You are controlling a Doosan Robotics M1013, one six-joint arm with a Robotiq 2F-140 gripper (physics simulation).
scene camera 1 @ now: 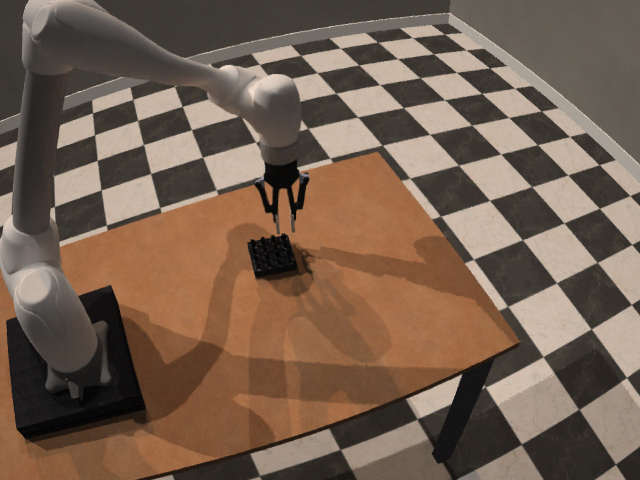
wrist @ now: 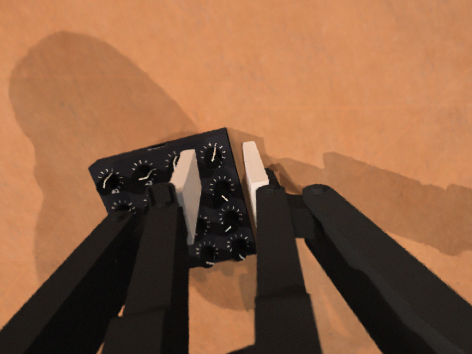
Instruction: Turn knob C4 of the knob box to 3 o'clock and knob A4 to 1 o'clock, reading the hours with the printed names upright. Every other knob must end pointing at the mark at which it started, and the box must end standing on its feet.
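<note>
The black knob box stands on the table with its knobs facing up. In the wrist view its top edge rises to the right. Knob A4, at its top right corner, has its white pointer a little right of straight up, near 1 o'clock by the box. Knob C4, third down in that column, has its pointer toward the lower left. My gripper is partly open and empty, its tips above the box. In the wrist view the left fingertip covers part of the box left of A4; the right one is beyond the right edge.
The wooden table carries the arm's black base plate at the left. Knobs A1 and A2 show left of the fingers. The fingers hide several other knobs. Arm shadows fall around the box.
</note>
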